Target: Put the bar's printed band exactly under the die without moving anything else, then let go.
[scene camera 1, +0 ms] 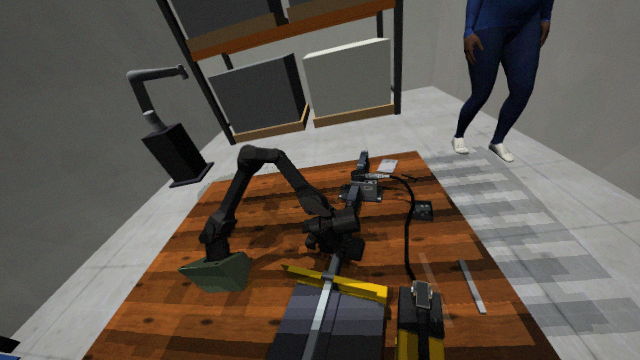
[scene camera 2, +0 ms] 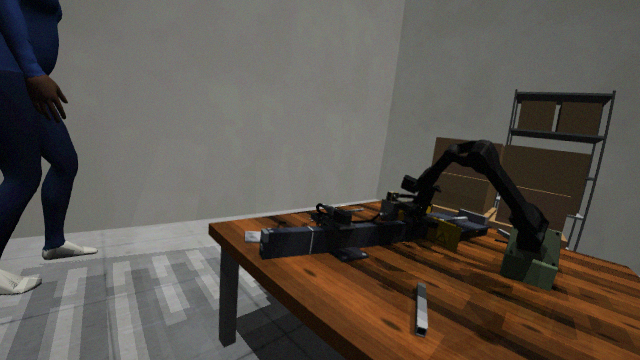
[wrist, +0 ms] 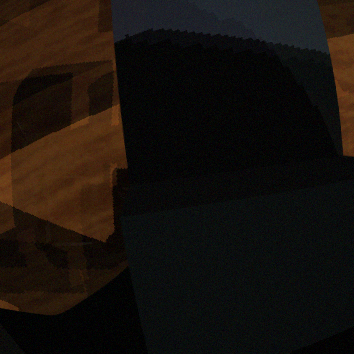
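Pixels of known places: gripper, fingertip midpoint: [scene camera 1: 341, 254]; arm's base, link origin: [scene camera 1: 218, 258] [scene camera 2: 528, 242].
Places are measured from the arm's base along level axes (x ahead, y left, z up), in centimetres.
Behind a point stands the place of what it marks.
Observation:
The long dark bar [scene camera 1: 353, 196] {y 22.5, x 48.2, z -4.0 cm} [scene camera 2: 290, 242] {y 50.4, x 56.2, z -7.1 cm} [wrist: 220, 22] runs lengthwise through the grey press fixture [scene camera 1: 369, 189] {y 27.3, x 55.8, z -6.1 cm}. A thin pale line, which looks like the printed band [scene camera 2: 311, 240] {y 44.3, x 53.8, z -7.0 cm}, crosses the bar between its far end and the black press head [scene camera 1: 358, 175] {y 30.1, x 52.1, z 0.3 cm} [scene camera 2: 341, 216] {y 34.3, x 51.4, z -0.4 cm} in scene camera 2. The head sits over the bar; the die itself is too small and dark to make out. My gripper [scene camera 1: 340, 252] {y 1.0, x 39.9, z -9.4 cm} [scene camera 2: 416, 216] is shut on the bar, between the fixture and the yellow plate [scene camera 1: 350, 286] {y -10.8, x 41.4, z -6.9 cm} [scene camera 2: 444, 235] {y -5.3, x 27.1, z -7.3 cm}. The fingertips are lost in shadow.
A black cable [scene camera 1: 407, 225] {y 8.9, x 65.1, z -10.3 cm} curves from the press to a yellow-black unit [scene camera 1: 421, 325] {y -23.9, x 54.5, z 1.7 cm}. A dark blue tray [scene camera 1: 357, 325] {y -20.4, x 41.7, z -6.6 cm} stands behind the yellow plate. A small black box [scene camera 1: 423, 210] {y 15.4, x 73.9, z -11.4 cm}, a white card [scene camera 1: 387, 166] {y 47.9, x 69.9, z -11.0 cm} and a loose grey strip [scene camera 1: 472, 287] [scene camera 2: 421, 307] lie on the table.

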